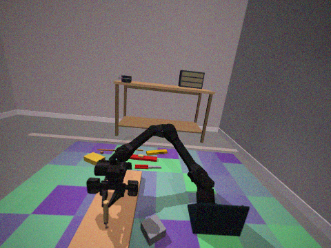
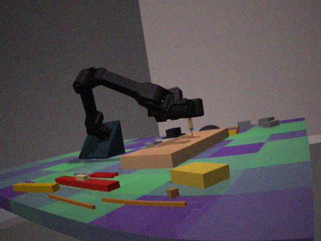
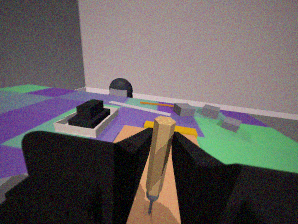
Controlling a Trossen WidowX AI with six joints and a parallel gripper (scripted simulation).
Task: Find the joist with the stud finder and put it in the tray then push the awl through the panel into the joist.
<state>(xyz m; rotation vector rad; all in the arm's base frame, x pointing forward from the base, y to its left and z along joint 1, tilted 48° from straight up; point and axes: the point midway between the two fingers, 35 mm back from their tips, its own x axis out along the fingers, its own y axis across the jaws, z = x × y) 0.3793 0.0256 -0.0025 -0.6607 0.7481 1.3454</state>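
Right now the awl is 6 cm below my gripper tip. The rest, counted from my gripper tip: stud finder 24 cm to the left, 20 cm behind, 9 cm below; then yellow block 49 cm to the right, 20 cm ahead, 12 cm below.
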